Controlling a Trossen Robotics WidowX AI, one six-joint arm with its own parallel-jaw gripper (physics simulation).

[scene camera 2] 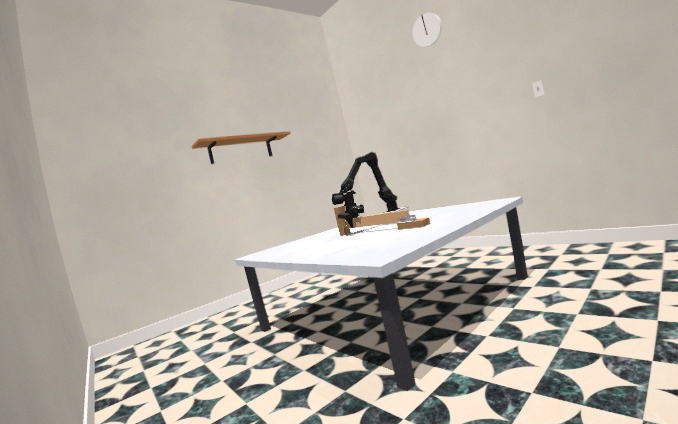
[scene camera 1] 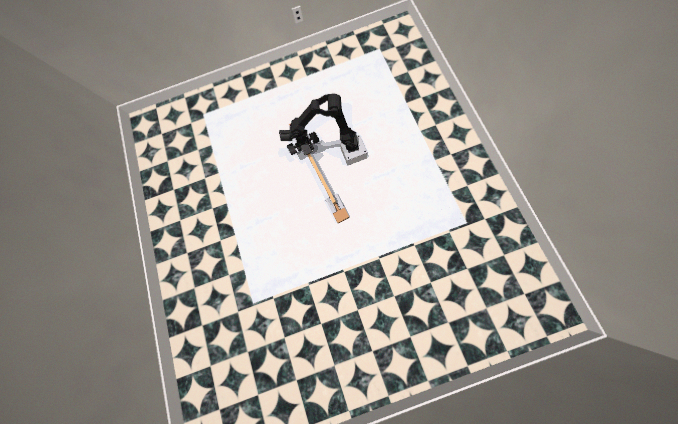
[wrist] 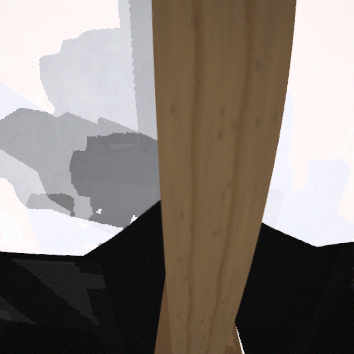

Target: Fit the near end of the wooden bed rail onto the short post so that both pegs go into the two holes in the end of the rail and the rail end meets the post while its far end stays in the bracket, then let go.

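Frame: origin at the arm's base, x ahead, y left, z up, level; centimetres.
Seen in the pictures: gripper, between the fingertips: (scene camera 2: pixel 353 227); arm's base, origin of its link: (scene camera 2: pixel 393 210) (scene camera 1: pixel 352 146).
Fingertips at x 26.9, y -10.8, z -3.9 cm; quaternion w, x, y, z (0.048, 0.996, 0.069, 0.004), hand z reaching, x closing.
Pixels of each thing's top centre, then the offset from my fingertips to it. "spot": a spot on its surface instead. Level surfaces: height alone.
- light wooden bed rail, centre of its top: (scene camera 2: pixel 374 214) (scene camera 1: pixel 316 169) dx -2.6, dy +17.9, dz +5.6 cm
- grey bracket, centre of its top: (scene camera 2: pixel 406 215) (scene camera 1: pixel 334 202) dx -5.7, dy +39.0, dz +2.4 cm
- wooden block, centre of its top: (scene camera 2: pixel 412 220) (scene camera 1: pixel 337 207) dx -6.1, dy +42.0, dz -0.6 cm
- Darker brown wood, a spot on its surface: (wrist: pixel 160 332) spot: dx -0.7, dy -5.7, dz +3.4 cm
- white table, height of its surface: dz -4.1 cm
The light wooden bed rail (scene camera 1: pixel 322 178) (scene camera 2: pixel 382 219) (wrist: pixel 220 125) runs from my gripper (scene camera 1: pixel 307 149) (scene camera 2: pixel 351 220) (wrist: pixel 187 206) to the grey bracket (scene camera 2: pixel 407 218) on a wooden block (scene camera 1: pixel 341 216) (scene camera 2: pixel 414 224). My gripper is shut on the rail near its near end. The far end lies at the bracket; how deep it sits is too small to tell. The short post (scene camera 2: pixel 339 218) stands upright beside the gripper in scene camera 2; in scene camera 1 the arm covers it. Darker brown wood (wrist: pixel 160 332) shows below the rail in the wrist view. The pegs, the holes and any gap at the post are hidden.
The white table (scene camera 1: pixel 280 250) (scene camera 2: pixel 310 252) carries everything. The arm's grey base (scene camera 1: pixel 356 155) stands to the right of the rail in scene camera 1. A wooden wall shelf (scene camera 2: pixel 242 139) hangs on the wall behind, away from the table.
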